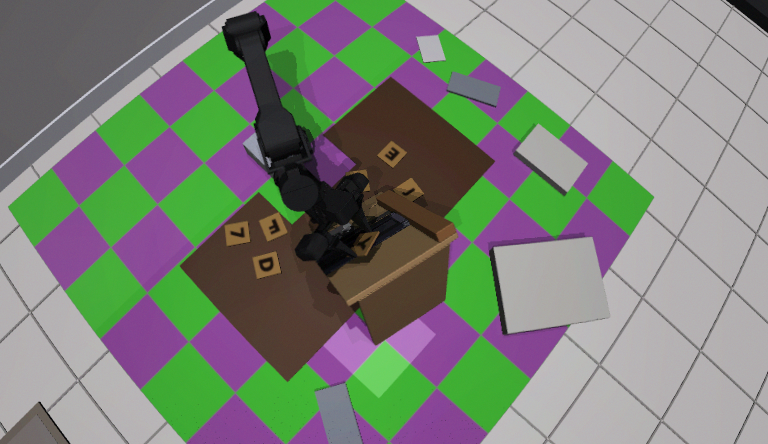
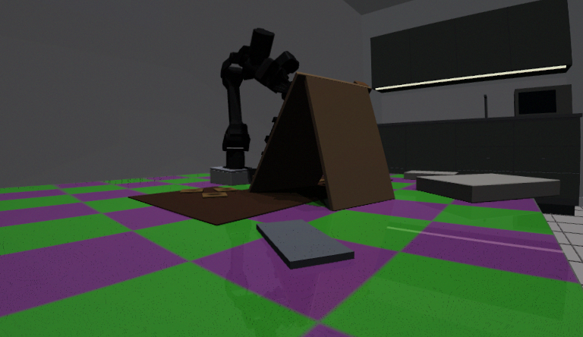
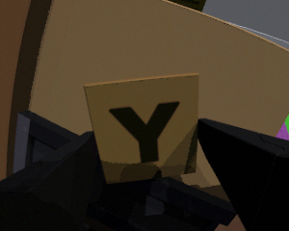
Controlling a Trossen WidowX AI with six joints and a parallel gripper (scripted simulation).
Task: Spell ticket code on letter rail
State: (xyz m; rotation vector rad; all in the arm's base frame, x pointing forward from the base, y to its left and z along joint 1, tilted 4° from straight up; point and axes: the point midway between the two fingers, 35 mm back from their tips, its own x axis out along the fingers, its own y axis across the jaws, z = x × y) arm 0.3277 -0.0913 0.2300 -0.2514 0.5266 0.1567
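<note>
Now: the white ticket 80 mm behind my gripper tip, 10 mm to the left of it and 160 mm below it. Round my gripper tip: brown mat 170 mm behind, 90 mm to the left, 240 mm below; then letter tile right at my gripper tip; then pale card 290 mm behind, 640 mm to the left, 240 mm below.
</note>
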